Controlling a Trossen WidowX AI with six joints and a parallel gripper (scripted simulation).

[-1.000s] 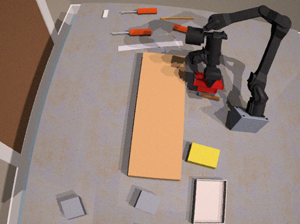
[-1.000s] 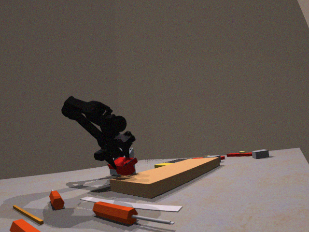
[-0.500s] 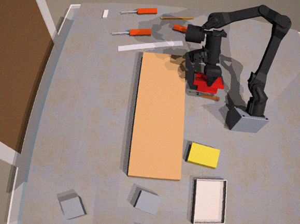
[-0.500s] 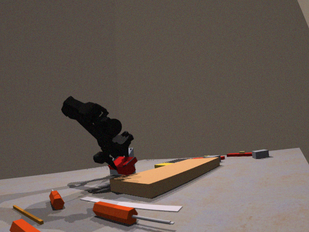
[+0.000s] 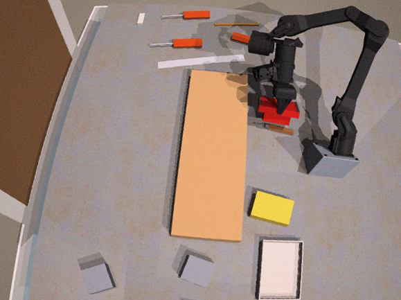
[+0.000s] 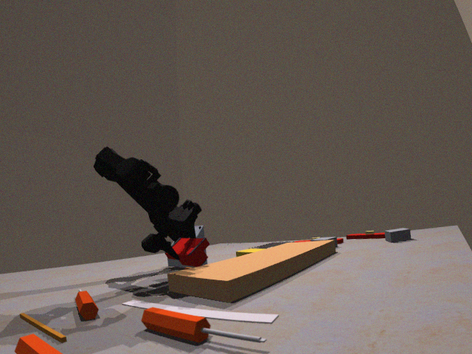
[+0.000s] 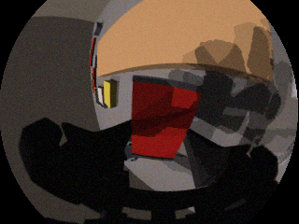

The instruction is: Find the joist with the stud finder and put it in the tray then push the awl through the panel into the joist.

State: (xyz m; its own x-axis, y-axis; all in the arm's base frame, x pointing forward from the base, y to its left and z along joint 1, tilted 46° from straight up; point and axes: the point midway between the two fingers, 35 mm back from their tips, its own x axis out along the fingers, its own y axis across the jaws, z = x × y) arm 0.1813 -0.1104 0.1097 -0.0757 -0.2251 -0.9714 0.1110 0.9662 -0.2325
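Right now the red stud finder is 2 cm ahead of my gripper tip, 1 cm to the left of it and 2 cm below it. Also, from my gripper tip: white strip (24 cm ahead, 22 cm to the right, 7 cm below); then brown-handled awl (1 cm ahead, 3 cm to the left, 6 cm below); then yellow block (1 cm ahead, 29 cm to the left, 6 cm below).
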